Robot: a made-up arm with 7 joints. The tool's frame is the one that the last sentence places.
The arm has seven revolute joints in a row. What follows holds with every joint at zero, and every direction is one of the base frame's.
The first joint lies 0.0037 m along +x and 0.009 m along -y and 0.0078 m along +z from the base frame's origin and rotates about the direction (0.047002, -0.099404, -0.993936), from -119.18 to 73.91 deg.
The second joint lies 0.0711 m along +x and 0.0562 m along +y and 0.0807 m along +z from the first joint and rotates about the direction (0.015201, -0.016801, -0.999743), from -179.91 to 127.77 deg.
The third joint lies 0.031 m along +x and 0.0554 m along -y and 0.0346 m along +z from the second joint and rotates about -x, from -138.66 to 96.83 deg.
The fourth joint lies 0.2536 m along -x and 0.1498 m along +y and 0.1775 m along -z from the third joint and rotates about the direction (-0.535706, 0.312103, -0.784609), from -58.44 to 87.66 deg.
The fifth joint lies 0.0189 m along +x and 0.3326 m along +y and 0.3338 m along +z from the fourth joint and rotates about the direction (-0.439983, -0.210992, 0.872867), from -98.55 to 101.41 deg.
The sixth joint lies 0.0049 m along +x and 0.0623 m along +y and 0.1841 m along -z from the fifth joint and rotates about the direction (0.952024, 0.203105, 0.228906), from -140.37 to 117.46 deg.
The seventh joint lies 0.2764 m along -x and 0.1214 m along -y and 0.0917 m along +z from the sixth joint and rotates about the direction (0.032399, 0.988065, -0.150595), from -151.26 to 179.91 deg.
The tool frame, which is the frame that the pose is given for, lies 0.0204 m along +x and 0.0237 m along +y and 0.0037 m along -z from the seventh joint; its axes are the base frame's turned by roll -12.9, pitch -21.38 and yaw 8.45 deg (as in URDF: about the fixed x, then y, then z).
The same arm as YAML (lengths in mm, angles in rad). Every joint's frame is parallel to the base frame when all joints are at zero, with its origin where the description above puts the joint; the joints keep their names.
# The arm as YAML. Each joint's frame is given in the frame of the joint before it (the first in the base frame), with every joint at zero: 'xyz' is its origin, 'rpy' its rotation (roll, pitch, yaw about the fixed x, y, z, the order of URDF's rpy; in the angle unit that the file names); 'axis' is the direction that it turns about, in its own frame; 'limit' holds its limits. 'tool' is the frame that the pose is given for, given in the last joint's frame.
units:
  length: mm
  angle: rad
joints:
  - name: joint 1
    type: revolute
    origin:
      xyz: [3.7, -9.0, 7.8]
      rpy: [0.0, 0.0, 0.0]
    axis: [0.047002, -0.099404, -0.993936]
    limit:
      lower: -2.0801
      upper: 1.29
  - name: joint 2
    type: revolute
    origin:
      xyz: [71.1, 56.2, 80.7]
      rpy: [0.0, 0.0, 0.0]
    axis: [0.015201, -0.016801, -0.999743]
    limit:
      lower: -3.14
      upper: 2.23
  - name: joint 3
    type: revolute
    origin:
      xyz: [31.0, -55.4, 34.6]
      rpy: [0.0, 0.0, 0.0]
    axis: [-1.0, 0.0, 0.0]
    limit:
      lower: -2.4201
      upper: 1.69
  - name: joint 4
    type: revolute
    origin:
      xyz: [-253.6, 149.8, -177.5]
      rpy: [0.0, 0.0, 0.0]
    axis: [-0.535706, 0.312103, -0.784609]
    limit:
      lower: -1.02
      upper: 1.53
  - name: joint 5
    type: revolute
    origin:
      xyz: [18.9, 332.6, 333.8]
      rpy: [0.0, 0.0, 0.0]
    axis: [-0.439983, -0.210992, 0.872867]
    limit:
      lower: -1.72
      upper: 1.7699
  - name: joint 6
    type: revolute
    origin:
      xyz: [4.9, 62.3, -184.1]
      rpy: [0.0, 0.0, 0.0]
    axis: [0.952024, 0.203105, 0.228906]
    limit:
      lower: -2.4499
      upper: 2.0501
  - name: joint 7
    type: revolute
    origin:
      xyz: [-276.4, -121.4, 91.7]
      rpy: [0.0, 0.0, 0.0]
    axis: [0.032399, 0.988065, -0.150595]
    limit:
      lower: -2.64
      upper: 3.14
tool:
  origin:
    xyz: [20.4, 23.7, -3.7]
    rpy: [-0.2251, -0.3732, 0.1475]

